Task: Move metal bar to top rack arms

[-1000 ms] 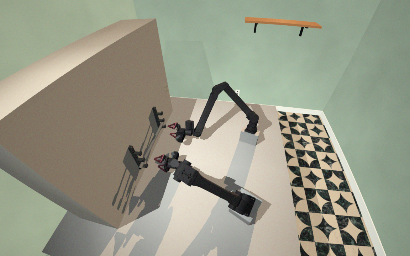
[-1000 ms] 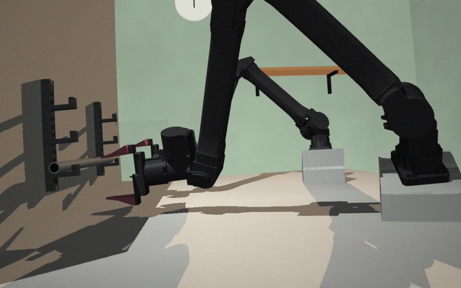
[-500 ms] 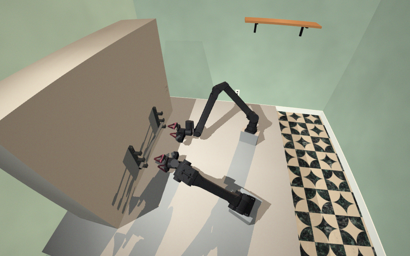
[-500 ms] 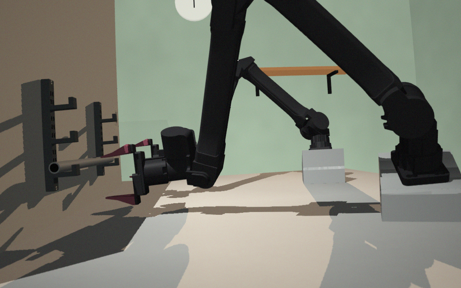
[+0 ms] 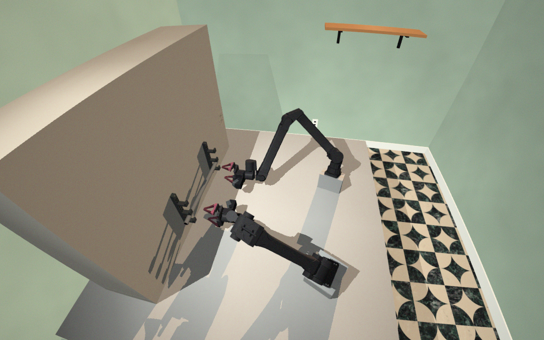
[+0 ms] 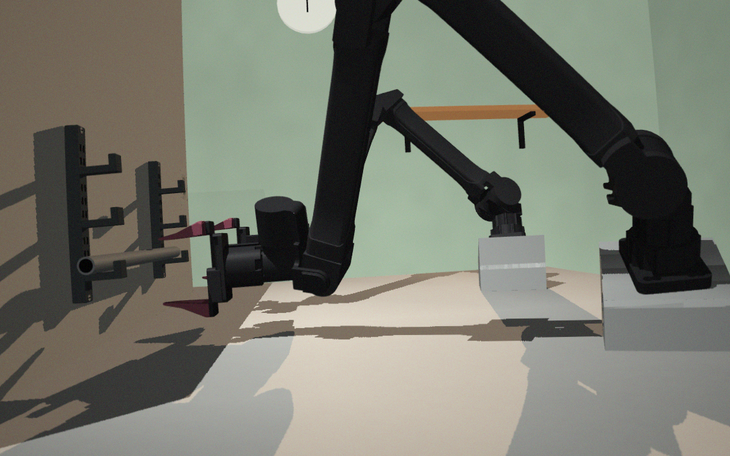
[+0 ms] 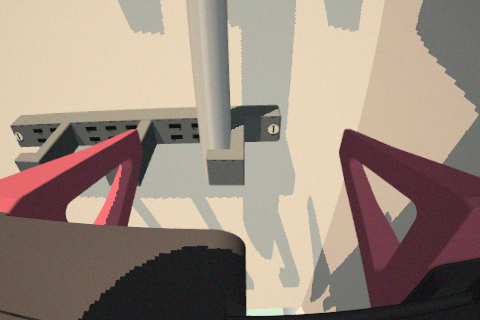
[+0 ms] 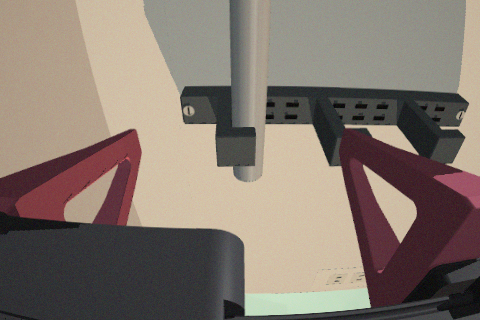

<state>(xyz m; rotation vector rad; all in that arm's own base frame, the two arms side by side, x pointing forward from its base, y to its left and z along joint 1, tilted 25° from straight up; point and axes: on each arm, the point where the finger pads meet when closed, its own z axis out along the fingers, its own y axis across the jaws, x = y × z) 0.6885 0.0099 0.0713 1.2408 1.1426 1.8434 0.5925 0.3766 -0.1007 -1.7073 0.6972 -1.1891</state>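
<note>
Right now my left hand is 90 mm short of the grey metal bar, 150 mm to the left of it and 20 mm below it. The rest, counted from my left hand: tall tan wall panel 280 mm ahead, 110 mm to the right, 340 mm above.
Right now the grey metal bar is 80 mm ahead of my right hand, 160 mm to the left of it and 10 mm above it. From my right hand the other things lie so: tall tan wall panel: 260 mm ahead, 210 mm to the left, 320 mm above.
</note>
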